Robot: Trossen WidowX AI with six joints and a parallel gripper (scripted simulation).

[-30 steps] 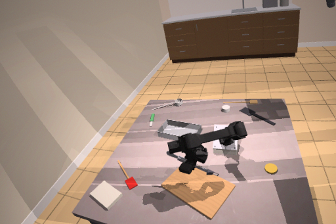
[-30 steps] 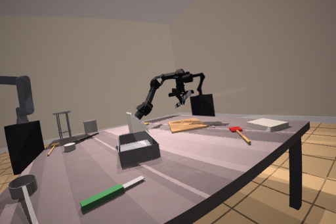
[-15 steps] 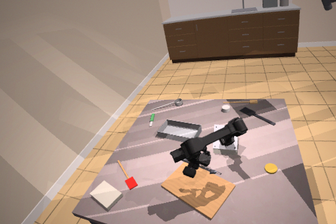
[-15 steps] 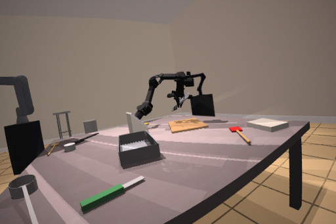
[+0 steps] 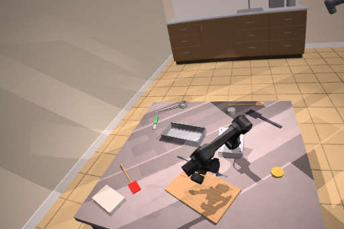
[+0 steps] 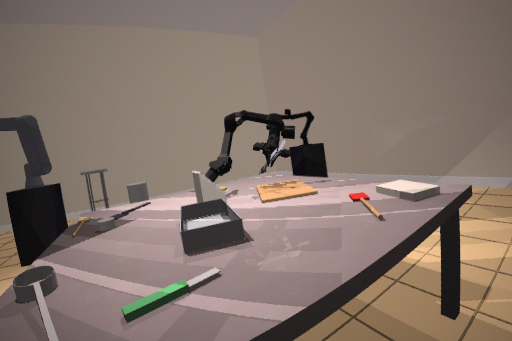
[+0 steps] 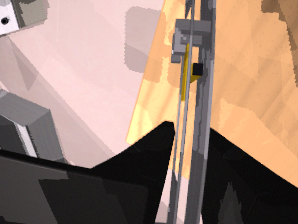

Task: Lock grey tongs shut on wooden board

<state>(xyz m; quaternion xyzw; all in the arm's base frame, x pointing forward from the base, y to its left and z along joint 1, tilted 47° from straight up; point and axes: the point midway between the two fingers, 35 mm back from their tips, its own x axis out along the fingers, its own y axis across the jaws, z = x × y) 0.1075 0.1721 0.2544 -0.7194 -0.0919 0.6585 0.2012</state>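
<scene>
Now: the wooden board 1 cm ahead of my gripper tip, 5 cm to the left of it and 12 cm below it. From my gripper tip the other things lie so: yellow disc 38 cm behind, 17 cm to the right, 12 cm below; then red spatula 47 cm ahead, 10 cm to the left, 12 cm below; then grey roasting tin 29 cm ahead, 38 cm to the right, 10 cm below.
</scene>
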